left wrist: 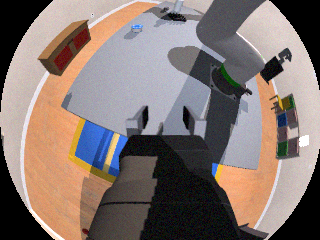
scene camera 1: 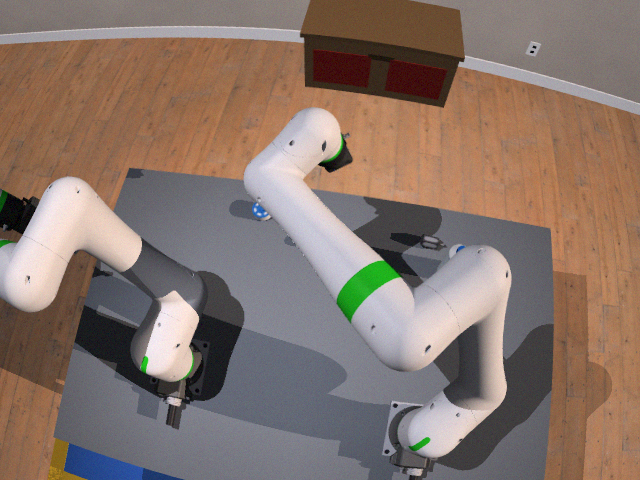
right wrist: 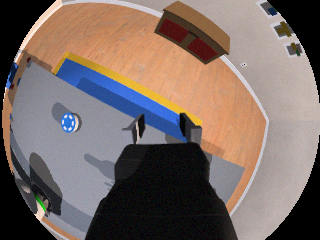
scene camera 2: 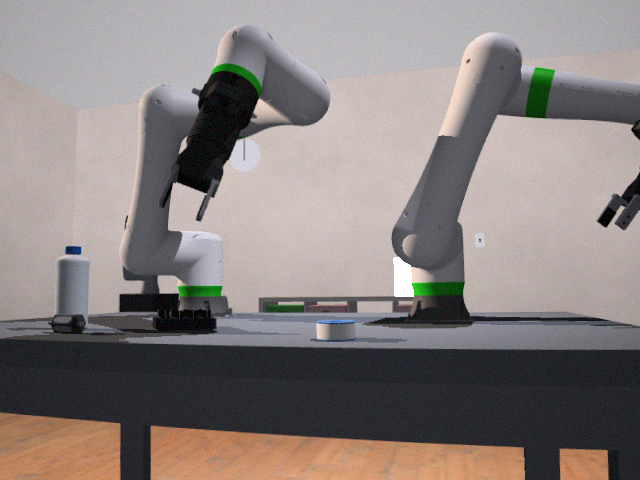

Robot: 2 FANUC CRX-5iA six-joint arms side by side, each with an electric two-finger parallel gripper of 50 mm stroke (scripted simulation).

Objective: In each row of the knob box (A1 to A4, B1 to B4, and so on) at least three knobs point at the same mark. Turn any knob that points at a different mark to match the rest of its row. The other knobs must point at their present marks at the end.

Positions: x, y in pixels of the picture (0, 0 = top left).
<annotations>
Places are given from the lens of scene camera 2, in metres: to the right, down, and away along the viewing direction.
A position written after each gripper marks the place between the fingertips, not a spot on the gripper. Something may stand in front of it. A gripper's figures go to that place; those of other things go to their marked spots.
right gripper (scene camera 2: 180, 211): -0.21, -0.04, 0.74
white bottle (scene camera 2: 72, 270): -0.50, 0.06, 1.00
</annotations>
